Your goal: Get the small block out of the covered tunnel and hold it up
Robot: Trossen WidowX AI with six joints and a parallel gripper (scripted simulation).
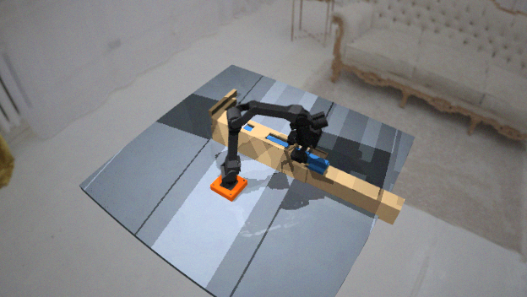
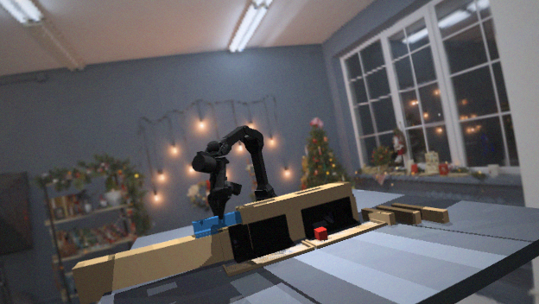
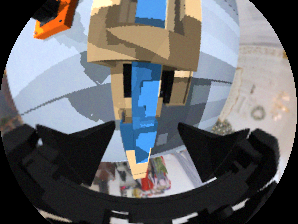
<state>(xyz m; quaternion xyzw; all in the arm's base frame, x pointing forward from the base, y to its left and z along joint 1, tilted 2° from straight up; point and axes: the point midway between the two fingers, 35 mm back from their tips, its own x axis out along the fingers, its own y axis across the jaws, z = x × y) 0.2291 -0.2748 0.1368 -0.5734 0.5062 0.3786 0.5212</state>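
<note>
Right now my gripper tip is 31 cm to the right of the red block, 12 cm short of it and 11 cm above it. The rest, counted from my gripper tip: tan covered tunnel 6 cm below, 5 cm to the left, 2 cm ahead.
</note>
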